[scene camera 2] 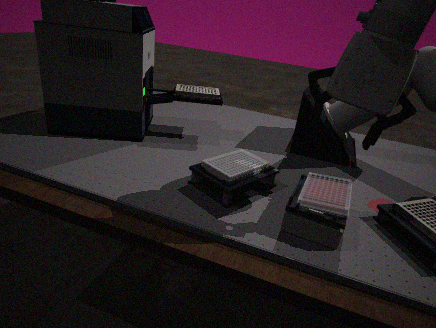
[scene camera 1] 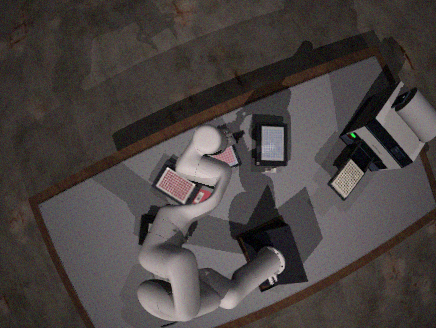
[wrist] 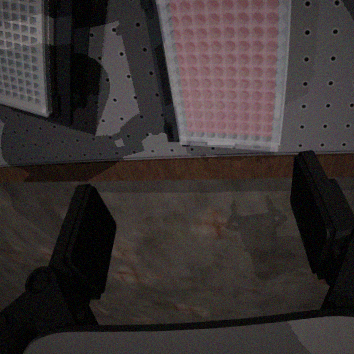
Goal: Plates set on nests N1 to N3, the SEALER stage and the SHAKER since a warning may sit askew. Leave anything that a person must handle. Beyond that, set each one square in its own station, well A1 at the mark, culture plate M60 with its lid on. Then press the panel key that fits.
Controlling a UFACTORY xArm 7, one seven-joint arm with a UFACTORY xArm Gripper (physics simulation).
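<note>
My gripper [scene camera 1: 237,136] [scene camera 2: 345,117] [wrist: 194,191] is open and empty. In the wrist view its fingers hang over the floor past the table edge, beyond the near end of a pink-filled lidded plate [scene camera 1: 227,156] [scene camera 2: 326,192] [wrist: 227,70]. That plate looks turned on its black nest [scene camera 2: 296,204] [wrist: 169,107], whose edge shows along one side. A clear plate [scene camera 1: 273,144] [scene camera 2: 236,164] [wrist: 20,55] looks tilted on a raised black stand [scene camera 1: 285,157] [scene camera 2: 227,192]. A red-welled plate [scene camera 1: 175,185] [scene camera 2: 422,212] lies in another nest. A cream plate [scene camera 1: 347,178] [scene camera 2: 197,90] sits on the machine's extended tray. Station labels are unreadable.
The big machine [scene camera 1: 380,135] [scene camera 2: 95,75] shows a green light [scene camera 1: 353,135] [scene camera 2: 144,91]. A dark wedge-shaped housing [scene camera 1: 292,255] [scene camera 2: 310,127] stands near the arm base. A red marking [scene camera 1: 201,196] [scene camera 2: 378,204] lies between nests. The arm partly covers the nests in scene camera 1.
</note>
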